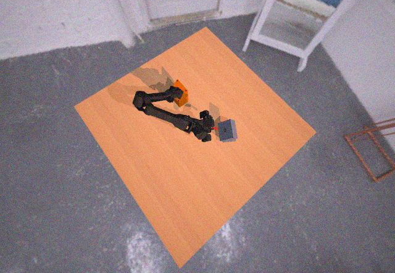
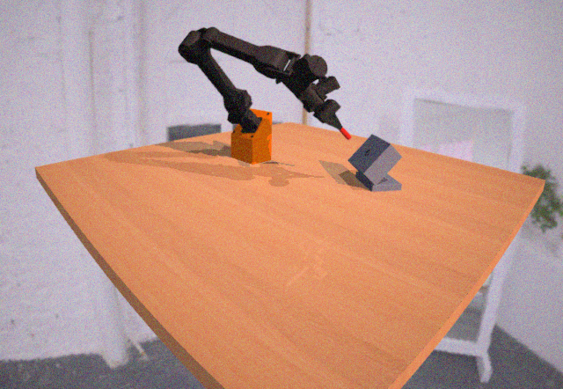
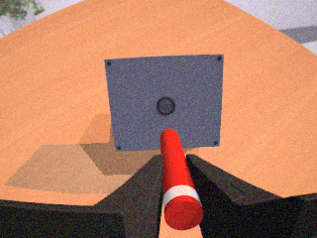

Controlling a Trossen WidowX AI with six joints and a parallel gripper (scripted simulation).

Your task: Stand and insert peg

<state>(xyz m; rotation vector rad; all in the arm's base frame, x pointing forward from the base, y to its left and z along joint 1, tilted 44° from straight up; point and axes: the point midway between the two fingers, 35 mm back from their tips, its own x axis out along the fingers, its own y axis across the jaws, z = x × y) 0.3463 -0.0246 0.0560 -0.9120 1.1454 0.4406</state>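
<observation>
Now: the sloped panel 70 mm ahead of my gripper tip, 80 mm to the left of it and 90 mm below it. Also, from my gripper tip: peg (10 mm behind, 10 mm to the right, 10 mm above); then grey foot (90 mm ahead, 90 mm to the left, 160 mm below).
</observation>
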